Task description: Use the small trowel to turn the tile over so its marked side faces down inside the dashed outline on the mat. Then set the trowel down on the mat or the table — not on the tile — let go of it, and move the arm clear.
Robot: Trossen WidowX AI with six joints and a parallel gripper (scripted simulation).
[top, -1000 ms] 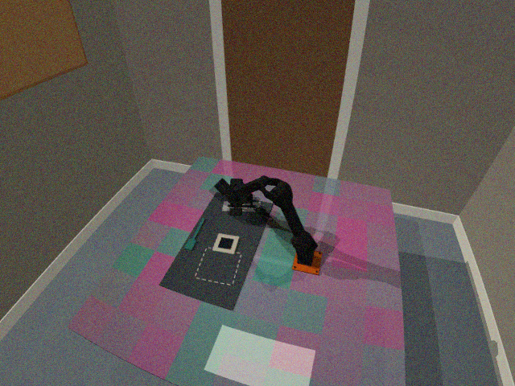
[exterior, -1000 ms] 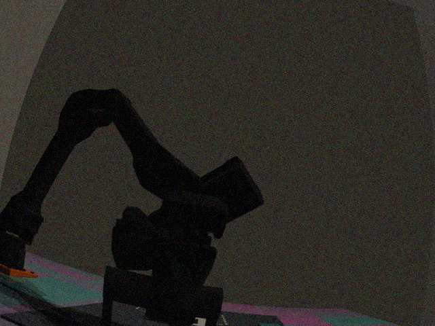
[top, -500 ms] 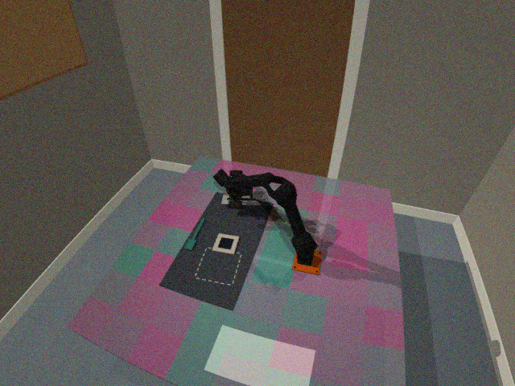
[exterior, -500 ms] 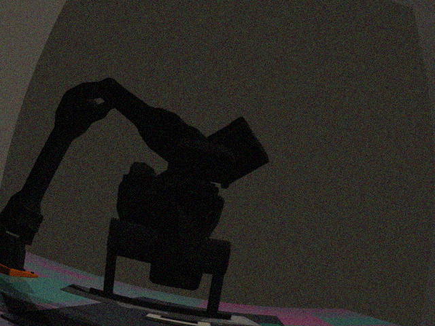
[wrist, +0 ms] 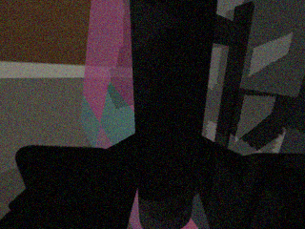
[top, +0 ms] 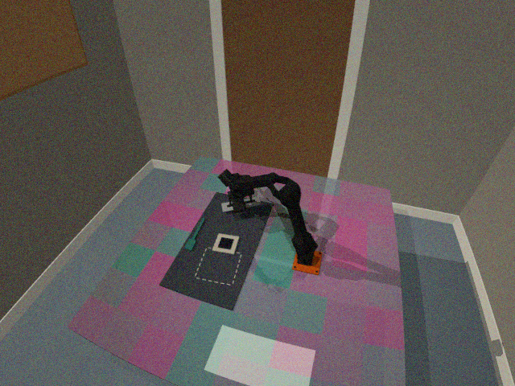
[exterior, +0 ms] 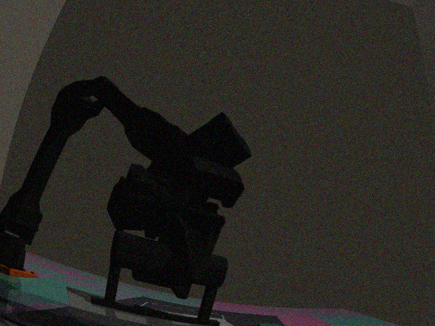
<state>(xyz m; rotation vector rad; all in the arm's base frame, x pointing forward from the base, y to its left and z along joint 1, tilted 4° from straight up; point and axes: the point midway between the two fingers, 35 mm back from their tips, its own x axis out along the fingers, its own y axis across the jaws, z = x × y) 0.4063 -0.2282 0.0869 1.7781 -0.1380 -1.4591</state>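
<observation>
Right now my gripper tip is 2 cm past the dark mat, 25 cm to the right of it and 10 cm above it. Also, from my gripper tip: teal trowel 12 cm ahead, 27 cm to the left, 8 cm below; tile 4 cm behind, 26 cm to the left, 8 cm below.
</observation>
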